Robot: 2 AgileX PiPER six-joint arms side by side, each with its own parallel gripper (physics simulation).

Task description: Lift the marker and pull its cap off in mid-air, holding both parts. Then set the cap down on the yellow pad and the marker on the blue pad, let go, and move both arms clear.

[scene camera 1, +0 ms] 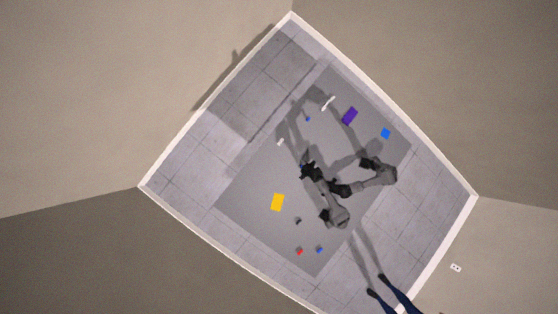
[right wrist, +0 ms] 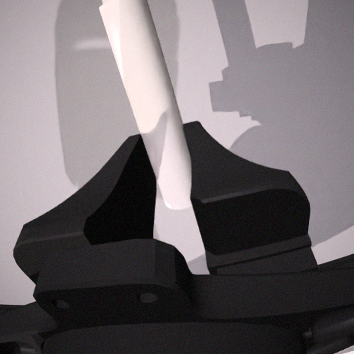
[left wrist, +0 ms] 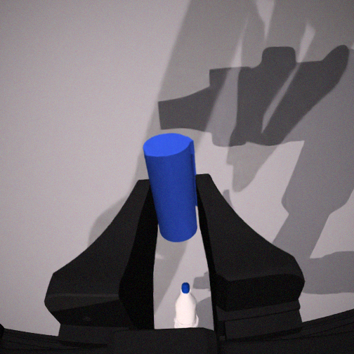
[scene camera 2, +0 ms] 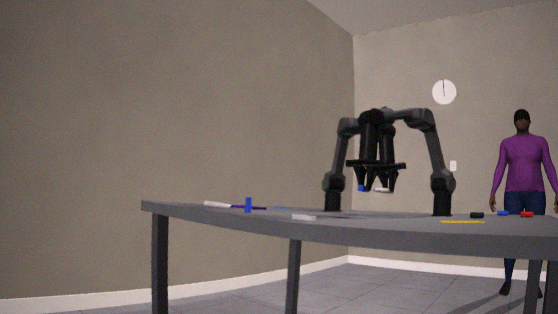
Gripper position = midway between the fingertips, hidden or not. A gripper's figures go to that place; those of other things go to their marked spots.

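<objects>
My left gripper (left wrist: 175,193) is 0.14 m from the lens. As for the blue piece (left wrist: 169,157), I see that it is 0.11 m from the lens.
</objects>
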